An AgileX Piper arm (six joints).
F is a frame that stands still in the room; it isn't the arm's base.
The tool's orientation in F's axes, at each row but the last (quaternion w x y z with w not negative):
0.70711, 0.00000, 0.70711, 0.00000
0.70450, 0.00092, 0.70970, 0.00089
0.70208, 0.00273, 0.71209, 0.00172
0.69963, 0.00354, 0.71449, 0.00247
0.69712, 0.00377, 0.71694, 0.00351
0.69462, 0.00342, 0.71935, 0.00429
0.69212, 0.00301, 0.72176, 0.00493
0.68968, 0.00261, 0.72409, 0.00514
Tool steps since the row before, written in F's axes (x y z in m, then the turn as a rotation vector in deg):
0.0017, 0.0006, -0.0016, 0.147, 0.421, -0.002
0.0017, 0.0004, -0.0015, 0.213, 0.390, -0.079
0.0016, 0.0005, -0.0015, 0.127, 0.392, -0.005
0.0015, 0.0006, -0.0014, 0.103, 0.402, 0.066
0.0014, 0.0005, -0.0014, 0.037, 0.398, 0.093
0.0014, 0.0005, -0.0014, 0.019, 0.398, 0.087
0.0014, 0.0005, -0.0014, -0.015, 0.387, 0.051
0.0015, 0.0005, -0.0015, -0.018, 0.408, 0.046
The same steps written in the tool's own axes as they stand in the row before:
0.0016, 0.0006, 0.0017, 0.002, 0.421, 0.147
0.0015, 0.0004, 0.0017, 0.078, 0.390, 0.214
0.0015, 0.0005, 0.0016, 0.006, 0.392, 0.127
0.0014, 0.0006, 0.0015, -0.065, 0.403, 0.101
0.0014, 0.0005, 0.0014, -0.090, 0.399, 0.034
0.0014, 0.0005, 0.0014, -0.083, 0.399, 0.017
0.0013, 0.0005, 0.0015, -0.046, 0.388, -0.016
0.0014, 0.0005, 0.0016, -0.041, 0.409, -0.019

